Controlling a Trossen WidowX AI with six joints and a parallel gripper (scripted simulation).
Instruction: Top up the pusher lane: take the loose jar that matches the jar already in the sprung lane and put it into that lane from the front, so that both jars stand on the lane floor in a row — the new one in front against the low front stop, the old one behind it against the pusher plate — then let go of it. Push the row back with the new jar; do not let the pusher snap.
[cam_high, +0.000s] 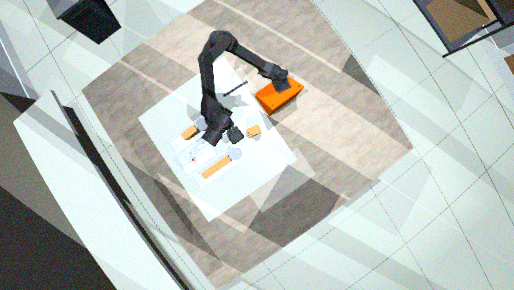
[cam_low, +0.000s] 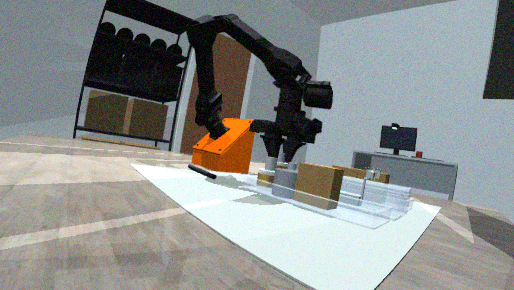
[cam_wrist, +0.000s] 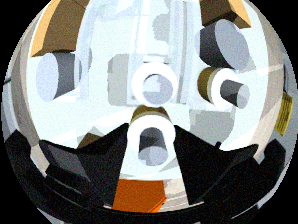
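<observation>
The white mat is 90 mm ahead of my gripper tip, 50 mm below it and 20 mm to the left of it. From my gripper tip the other things lie so: tan box (90 mm behind, 80 mm to the left, 10 mm below); thin black rod (160 mm to the right, 110 mm behind, 40 mm below); clear sprung lane (190 mm ahead, 50 mm to the left, 30 mm below).
</observation>
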